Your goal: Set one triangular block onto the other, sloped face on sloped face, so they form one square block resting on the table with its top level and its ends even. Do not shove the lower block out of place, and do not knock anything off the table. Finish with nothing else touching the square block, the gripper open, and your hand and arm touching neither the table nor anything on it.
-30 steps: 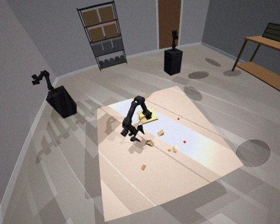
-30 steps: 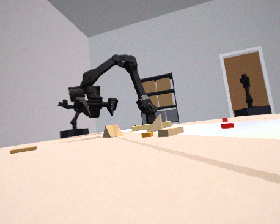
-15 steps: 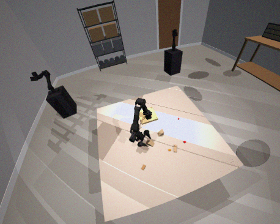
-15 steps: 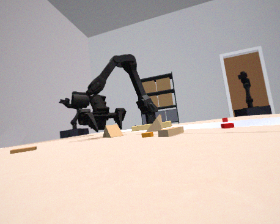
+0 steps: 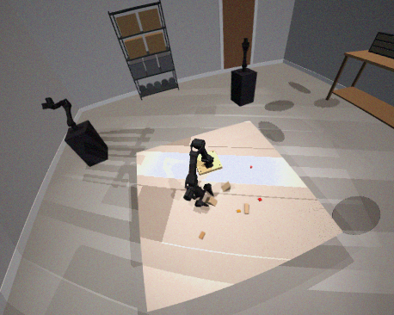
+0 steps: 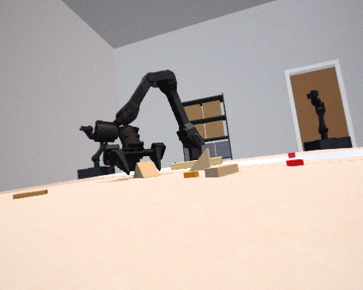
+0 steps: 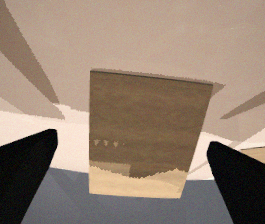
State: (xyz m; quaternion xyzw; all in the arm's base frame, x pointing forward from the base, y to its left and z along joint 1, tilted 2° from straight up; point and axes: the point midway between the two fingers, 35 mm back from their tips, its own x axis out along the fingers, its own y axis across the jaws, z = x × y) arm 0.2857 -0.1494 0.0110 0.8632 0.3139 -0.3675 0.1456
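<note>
Right now my gripper tip is 1 cm below the triangular block. Also, from my gripper tip: flat tan bar 20 cm to the left, 17 cm ahead, 1 cm below; small orange block 15 cm ahead, 14 cm to the left, 1 cm below.
</note>
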